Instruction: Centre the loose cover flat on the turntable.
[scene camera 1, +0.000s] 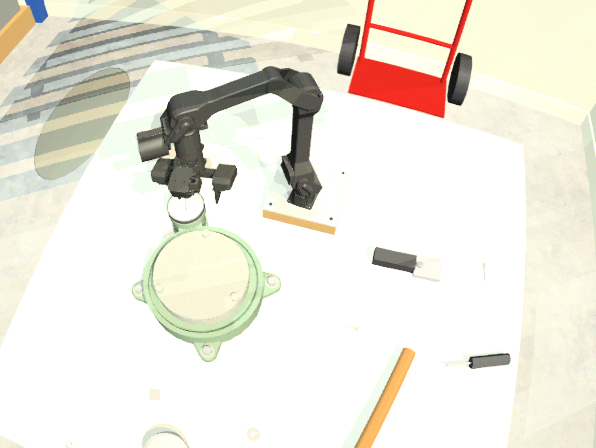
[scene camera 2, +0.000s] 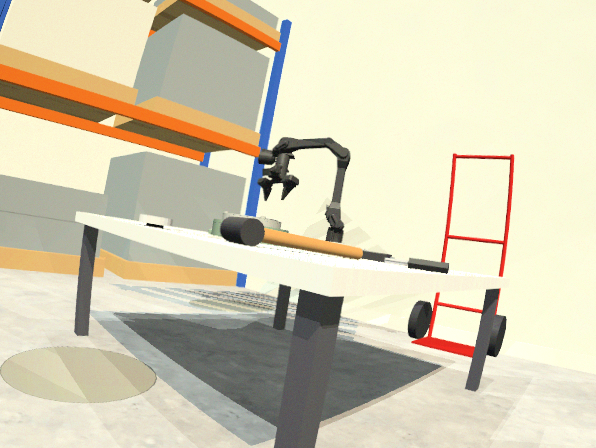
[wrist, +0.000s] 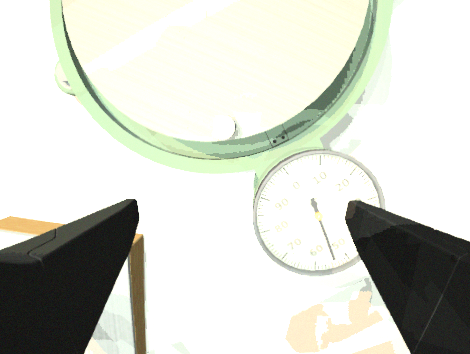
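Observation:
The cover is a pale beige disc with small round studs near its edge. It looks flat inside the rim of the green round turntable housing. The dark gap around it looks uneven in width in the wrist view, and exact centring cannot be told. In scene camera 2 the green housing is partly hidden by a mallet head. My gripper is open and empty, pointing down. It hangs above the dial gauge, beside the housing and clear of the disc.
The dial gauge adjoins the housing. The arm's base plate stands beside it. A mallet, a scraper, a screwdriver and a pale round object lie on the table. A red hand truck stands behind.

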